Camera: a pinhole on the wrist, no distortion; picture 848 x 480 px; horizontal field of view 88.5 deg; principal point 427.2 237.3 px. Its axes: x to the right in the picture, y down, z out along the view. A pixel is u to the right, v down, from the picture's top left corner.
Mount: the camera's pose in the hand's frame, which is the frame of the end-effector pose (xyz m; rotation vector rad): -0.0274 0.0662 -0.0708 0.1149 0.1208 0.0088
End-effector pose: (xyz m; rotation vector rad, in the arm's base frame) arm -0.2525 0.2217 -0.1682 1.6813 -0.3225 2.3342
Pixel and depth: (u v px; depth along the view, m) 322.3 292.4 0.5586
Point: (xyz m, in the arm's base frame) 0.2046 -0.0125 -0.1028
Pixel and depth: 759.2 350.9 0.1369
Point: -0.2593 0.1274 -0.0658
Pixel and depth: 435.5 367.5 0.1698
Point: -0.1915 0.0968 -0.1434
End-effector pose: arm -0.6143 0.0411 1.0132 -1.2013 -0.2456 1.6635
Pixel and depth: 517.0 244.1 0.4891
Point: -0.9415 0.2871 1.1155
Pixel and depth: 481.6 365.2 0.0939
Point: -0.6835 0.0084 0.9729
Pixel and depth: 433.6 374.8 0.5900
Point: -1.1473 0.1962 1.1177
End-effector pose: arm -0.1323 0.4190 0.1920 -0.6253 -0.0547 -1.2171
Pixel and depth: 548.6 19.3 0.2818
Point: -0.1422 0.4115 0.4178
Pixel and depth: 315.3 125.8 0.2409
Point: -0.1273 0.5449 0.3191
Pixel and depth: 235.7 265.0 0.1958
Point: -0.0781 0.5703 0.2480
